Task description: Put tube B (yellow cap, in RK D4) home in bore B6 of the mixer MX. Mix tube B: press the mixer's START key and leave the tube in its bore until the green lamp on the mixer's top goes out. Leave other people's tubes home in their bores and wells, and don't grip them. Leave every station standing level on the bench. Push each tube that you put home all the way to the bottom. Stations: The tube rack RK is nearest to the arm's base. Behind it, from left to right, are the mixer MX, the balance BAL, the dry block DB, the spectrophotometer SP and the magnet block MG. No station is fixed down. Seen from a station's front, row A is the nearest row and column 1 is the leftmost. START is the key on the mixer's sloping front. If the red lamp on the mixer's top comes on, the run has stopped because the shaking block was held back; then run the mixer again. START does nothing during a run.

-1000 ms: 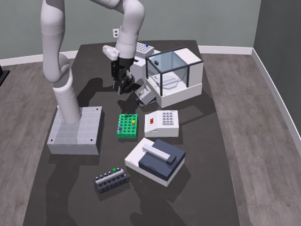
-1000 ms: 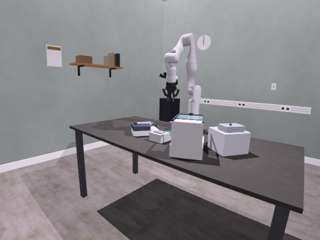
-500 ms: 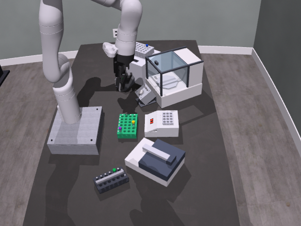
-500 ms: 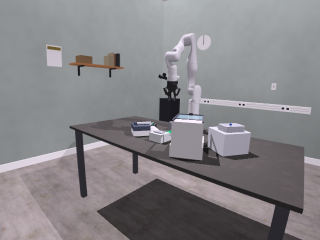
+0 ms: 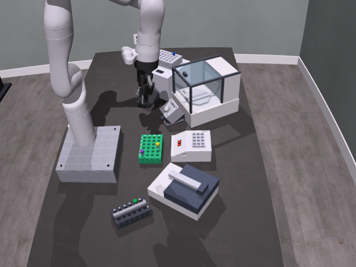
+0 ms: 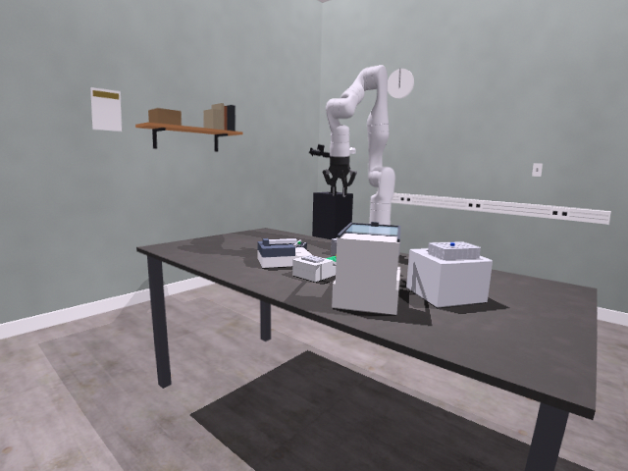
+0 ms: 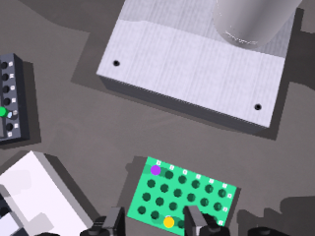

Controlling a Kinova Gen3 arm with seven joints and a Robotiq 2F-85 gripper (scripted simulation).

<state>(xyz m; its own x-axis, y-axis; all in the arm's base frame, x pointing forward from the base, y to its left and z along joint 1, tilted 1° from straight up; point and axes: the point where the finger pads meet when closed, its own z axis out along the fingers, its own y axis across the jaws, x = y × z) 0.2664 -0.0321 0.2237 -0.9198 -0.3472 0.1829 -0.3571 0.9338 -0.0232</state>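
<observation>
My hand is 30 mm short of the tube B, 20 mm to the right of it and 270 mm above it. From my hand the other things lie so: purple-capped tube 30 mm behind, 20 mm to the right, 270 mm below; green tube rack 30 mm to the left, 280 mm below; dry block 150 mm ahead, 30 mm to the left, 270 mm below.
</observation>
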